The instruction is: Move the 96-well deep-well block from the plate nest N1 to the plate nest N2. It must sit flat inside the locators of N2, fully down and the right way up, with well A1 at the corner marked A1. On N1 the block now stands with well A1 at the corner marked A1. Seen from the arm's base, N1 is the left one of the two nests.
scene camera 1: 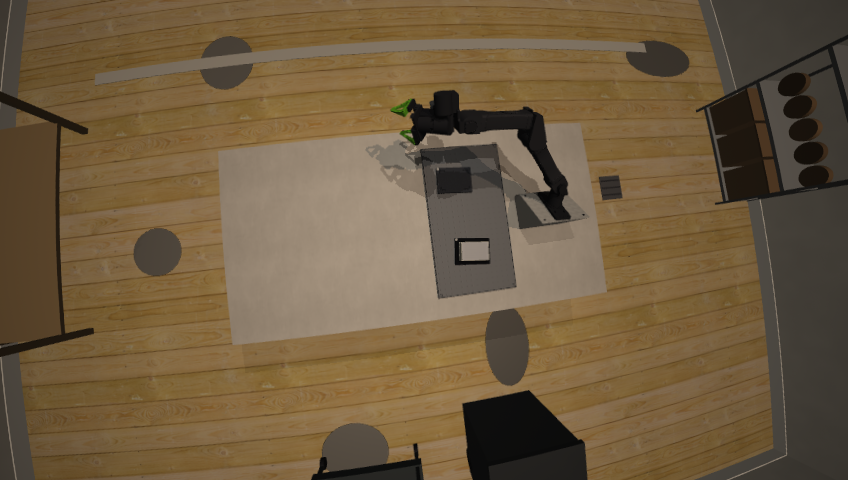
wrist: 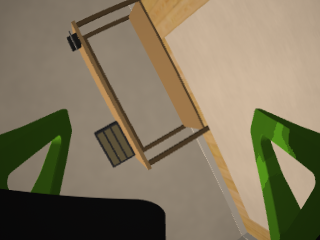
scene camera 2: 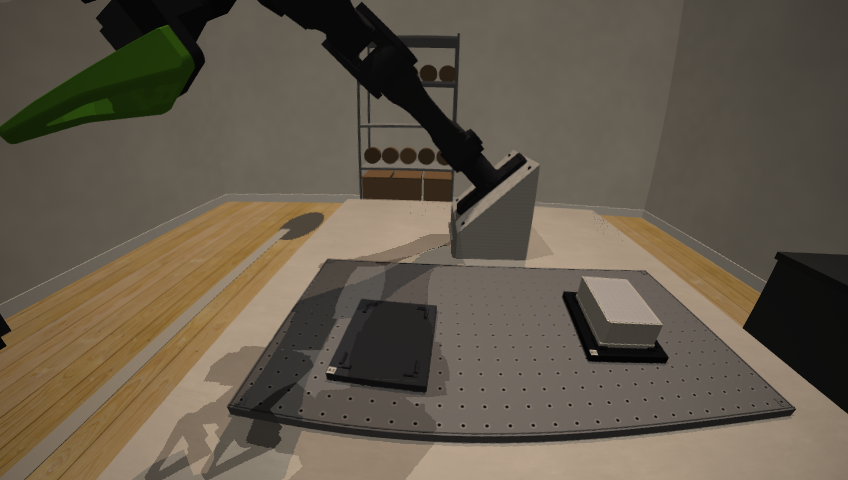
Labels:
One and the same spot on a black plate nest N2: (scene camera 2: 386, 341) is (scene camera 1: 451, 180).

